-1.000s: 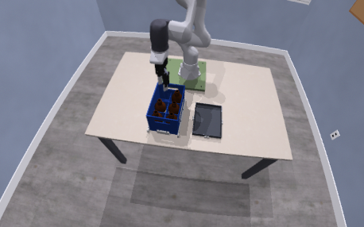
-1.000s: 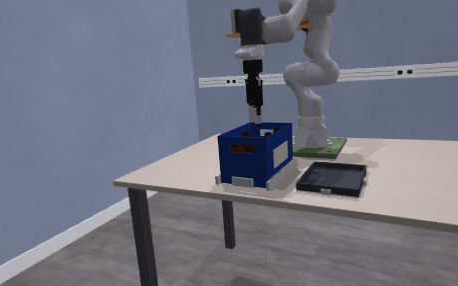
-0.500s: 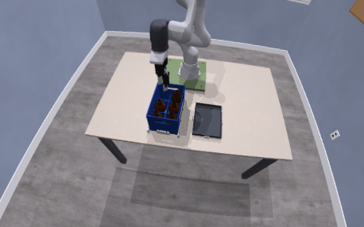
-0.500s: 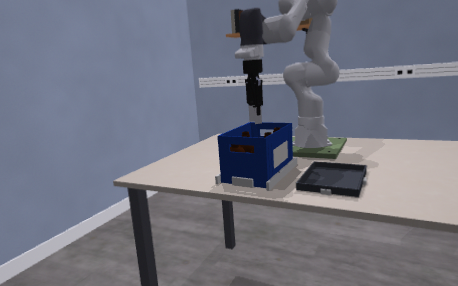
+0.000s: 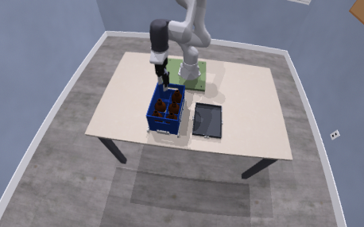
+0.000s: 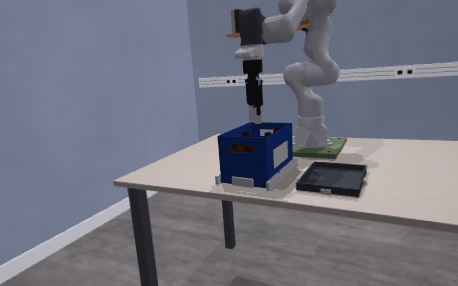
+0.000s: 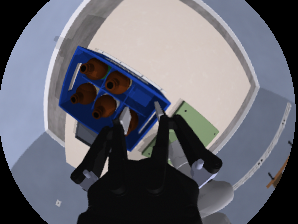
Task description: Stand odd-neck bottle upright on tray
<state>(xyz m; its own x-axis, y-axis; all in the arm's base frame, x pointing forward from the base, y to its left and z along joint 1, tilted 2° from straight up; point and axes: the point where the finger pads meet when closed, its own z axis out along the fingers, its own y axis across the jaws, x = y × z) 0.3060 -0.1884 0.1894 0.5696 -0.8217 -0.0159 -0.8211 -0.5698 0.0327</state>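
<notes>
My gripper is now 20 mm short of the bottle, 90 mm to the right of it and 130 mm above it. From my hand the other things lie so: blue crate (90 mm ahead, 30 mm to the left, 130 mm below); then dark tray (130 mm ahead, 300 mm to the left, 200 mm below).
</notes>
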